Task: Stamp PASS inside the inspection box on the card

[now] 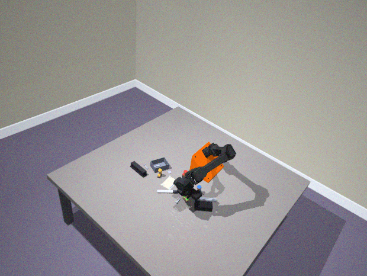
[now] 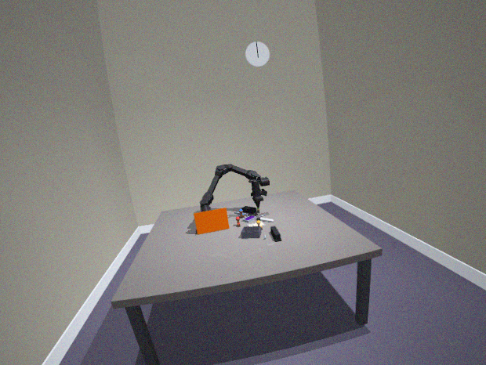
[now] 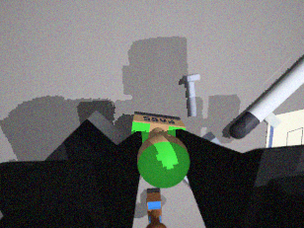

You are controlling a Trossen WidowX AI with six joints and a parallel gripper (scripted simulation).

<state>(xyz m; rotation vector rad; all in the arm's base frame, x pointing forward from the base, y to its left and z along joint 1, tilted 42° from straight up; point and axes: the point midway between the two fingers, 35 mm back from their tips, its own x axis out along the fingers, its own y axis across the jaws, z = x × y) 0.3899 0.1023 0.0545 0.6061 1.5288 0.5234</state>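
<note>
The purple ink pad lies 90 mm behind my gripper tip, 70 mm to the right of it and 60 mm below it. Round my gripper tip: green-knobbed PASS stamp: right at my gripper tip; then black box: 50 mm behind, 110 mm to the left, 40 mm below; then white marker: 10 mm behind, 130 mm to the right, 50 mm below.
</note>
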